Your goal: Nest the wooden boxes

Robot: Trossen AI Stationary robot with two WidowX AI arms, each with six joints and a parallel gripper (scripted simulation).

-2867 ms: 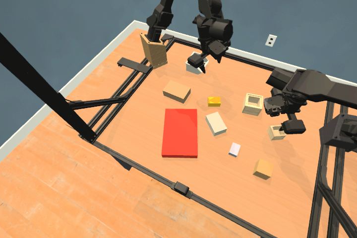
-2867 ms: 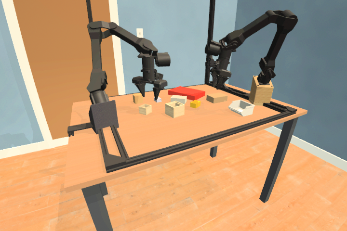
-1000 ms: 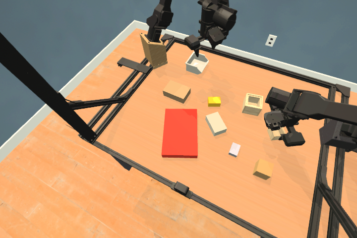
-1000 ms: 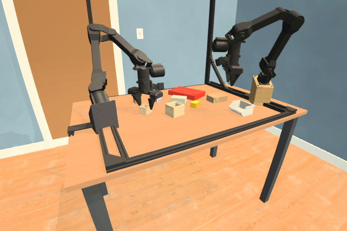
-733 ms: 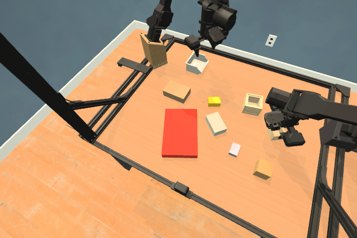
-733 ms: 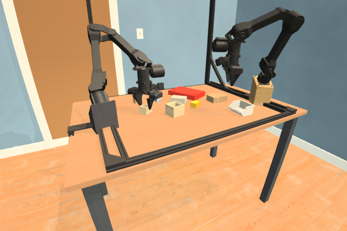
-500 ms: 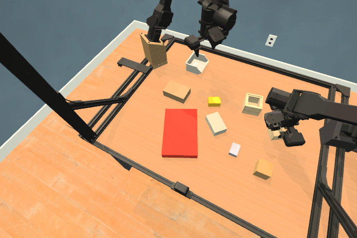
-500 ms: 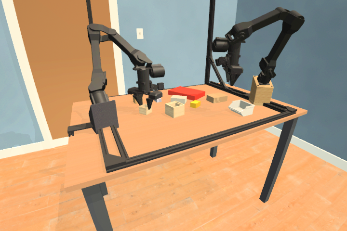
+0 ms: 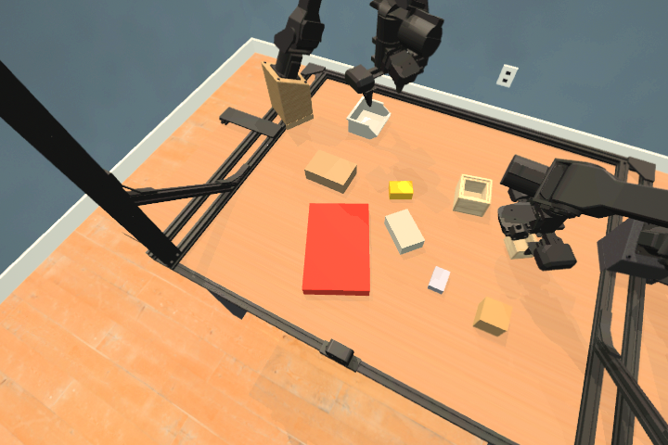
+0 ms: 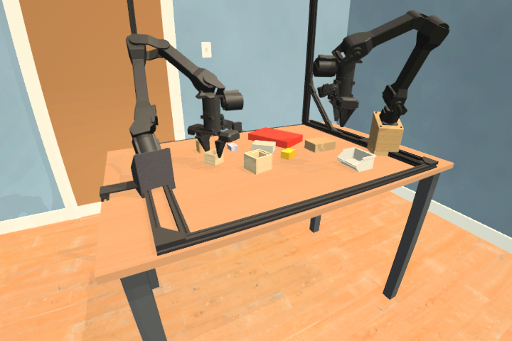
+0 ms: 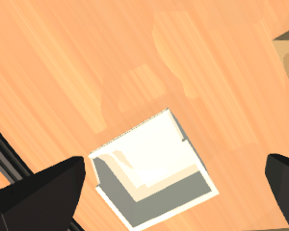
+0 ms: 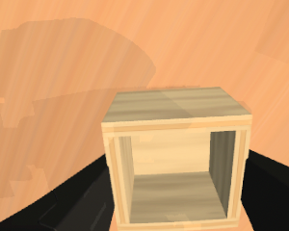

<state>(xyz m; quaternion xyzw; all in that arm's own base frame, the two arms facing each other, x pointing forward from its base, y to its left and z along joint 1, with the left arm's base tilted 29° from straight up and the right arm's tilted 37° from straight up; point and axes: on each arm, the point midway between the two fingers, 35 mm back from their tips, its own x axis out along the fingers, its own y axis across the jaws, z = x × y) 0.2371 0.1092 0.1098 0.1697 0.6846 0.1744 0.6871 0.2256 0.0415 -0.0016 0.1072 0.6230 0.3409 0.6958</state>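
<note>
My right hand is 140 mm to the right of the middle-sized wooden box, 70 mm short of it and 50 mm above it. From my right hand the other things lie so: smallest wooden box: 50 mm below; orange-tan block: 180 mm behind, 50 mm below, 10 mm to the right; biggest wooden box: 140 mm to the left, 70 mm ahead, 60 mm below.
</note>
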